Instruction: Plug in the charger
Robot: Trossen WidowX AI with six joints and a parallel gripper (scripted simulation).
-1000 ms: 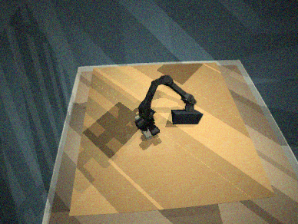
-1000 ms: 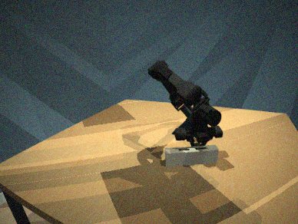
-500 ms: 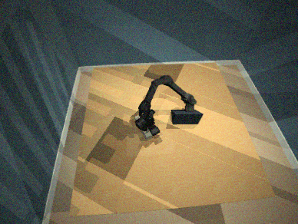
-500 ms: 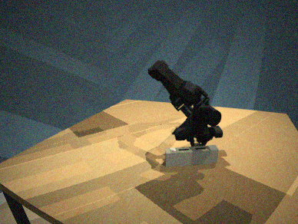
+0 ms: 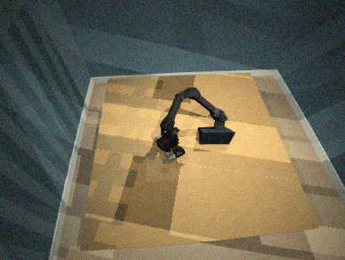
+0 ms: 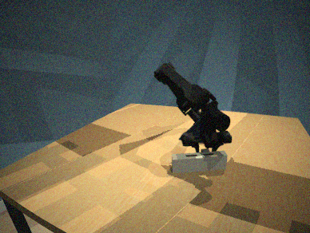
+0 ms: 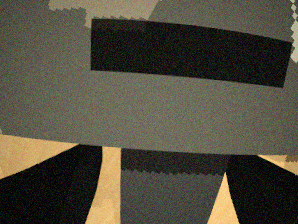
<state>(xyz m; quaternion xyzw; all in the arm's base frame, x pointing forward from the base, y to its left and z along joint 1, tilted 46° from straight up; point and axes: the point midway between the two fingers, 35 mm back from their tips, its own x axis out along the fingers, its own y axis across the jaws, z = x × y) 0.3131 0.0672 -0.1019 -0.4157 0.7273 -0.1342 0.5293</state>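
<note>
My gripper tip is now 2 cm short of the black two-prong charger, 1 cm to the right of it and 1 cm below it.
</note>
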